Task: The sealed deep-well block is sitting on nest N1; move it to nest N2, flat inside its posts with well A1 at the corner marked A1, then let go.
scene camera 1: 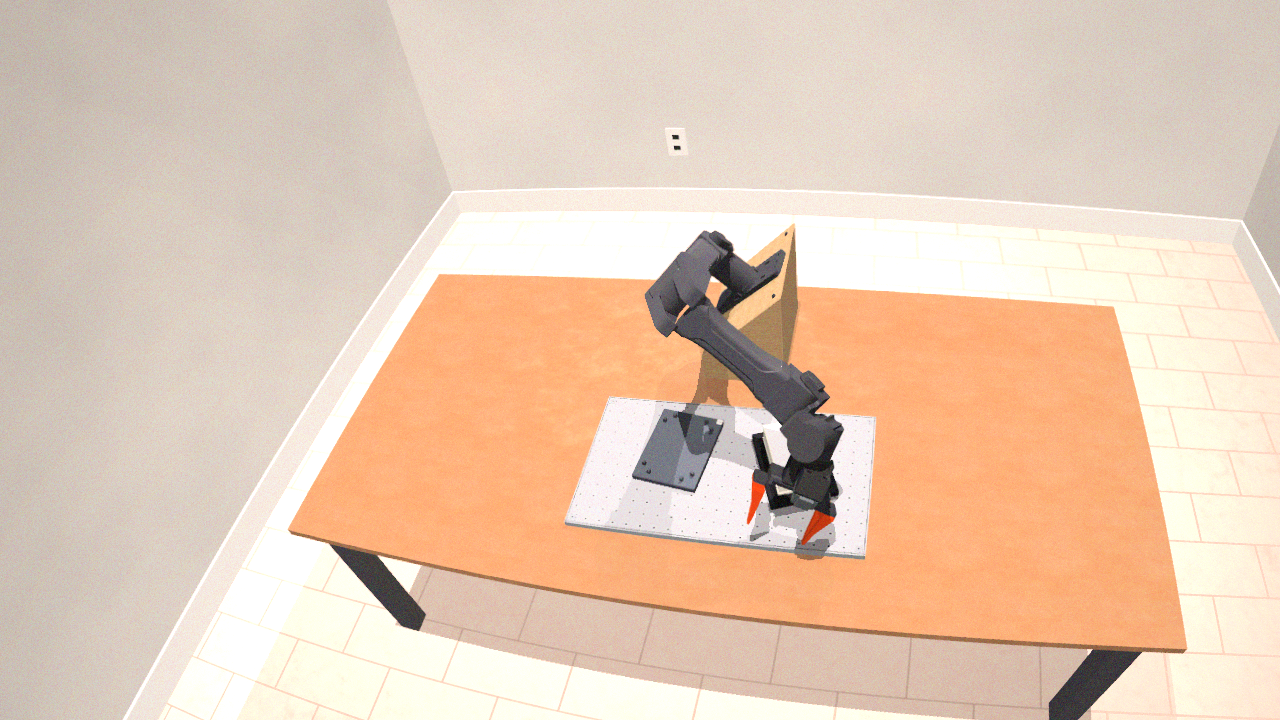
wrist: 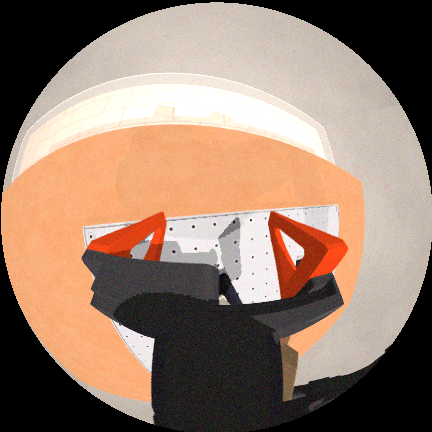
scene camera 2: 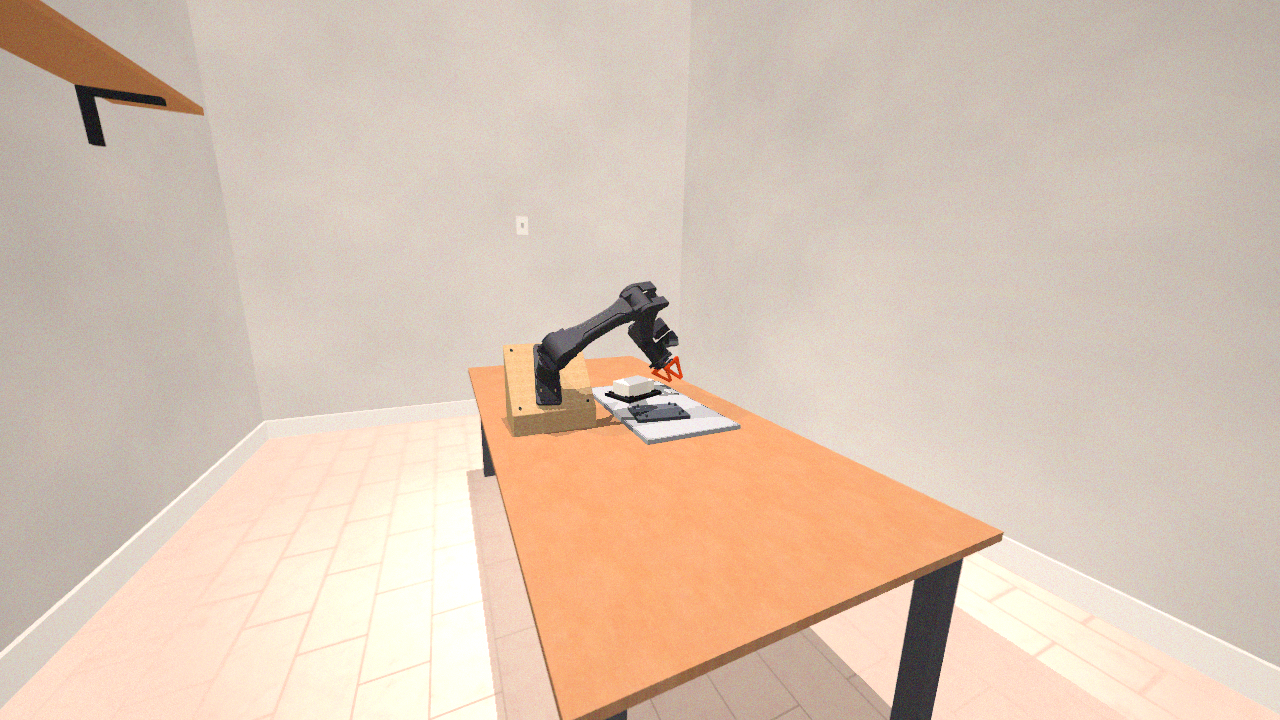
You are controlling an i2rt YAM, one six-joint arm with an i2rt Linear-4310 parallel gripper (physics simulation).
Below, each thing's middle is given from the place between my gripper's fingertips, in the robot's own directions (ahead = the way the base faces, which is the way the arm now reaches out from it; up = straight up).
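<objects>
White block (scene camera 1: 775,443): 10 mm below my hand, 170 mm behind, 10 mm to the right. Perforated plate (scene camera 1: 607,495): 50 mm below my hand, 140 mm behind, 120 mm to the right. Dark flat plate (scene camera 1: 685,443): 40 mm below my hand, 160 mm behind, 220 mm to the right.
</objects>
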